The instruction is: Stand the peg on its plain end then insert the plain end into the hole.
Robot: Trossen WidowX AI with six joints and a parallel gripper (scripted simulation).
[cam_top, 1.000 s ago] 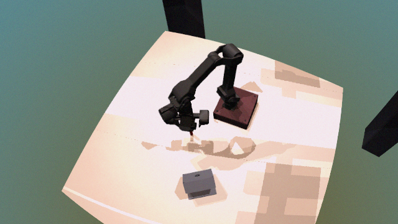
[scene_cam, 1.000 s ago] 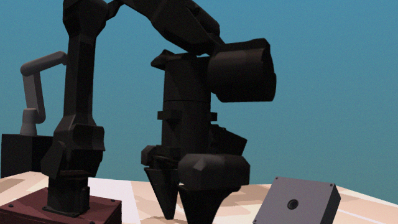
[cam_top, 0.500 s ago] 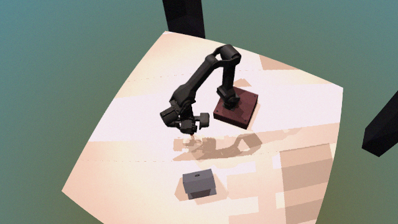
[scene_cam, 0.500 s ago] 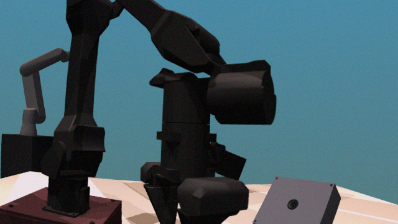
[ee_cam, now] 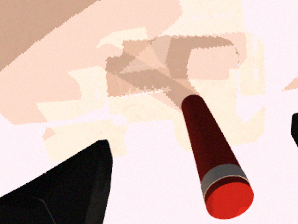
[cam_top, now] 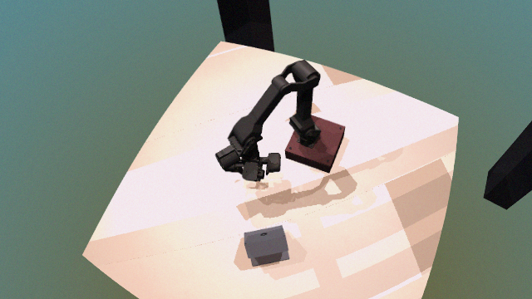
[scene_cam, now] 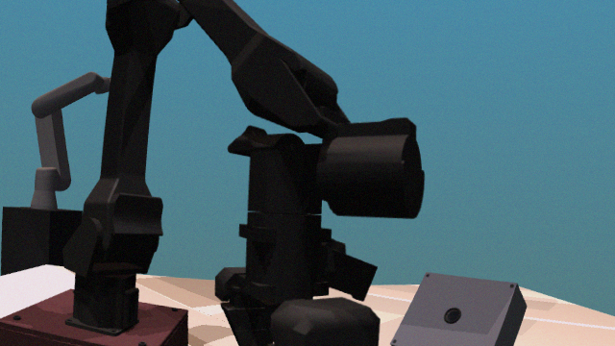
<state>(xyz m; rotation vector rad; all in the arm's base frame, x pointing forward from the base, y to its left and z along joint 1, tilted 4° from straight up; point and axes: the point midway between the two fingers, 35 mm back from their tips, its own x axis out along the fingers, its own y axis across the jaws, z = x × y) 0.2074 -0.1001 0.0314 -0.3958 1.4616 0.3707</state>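
My gripper tip is 20 cm short of the grey sloped panel, 17 cm to the right of it and 2 cm below it. The rest, counted from my gripper tip: red peg: 2 cm above.
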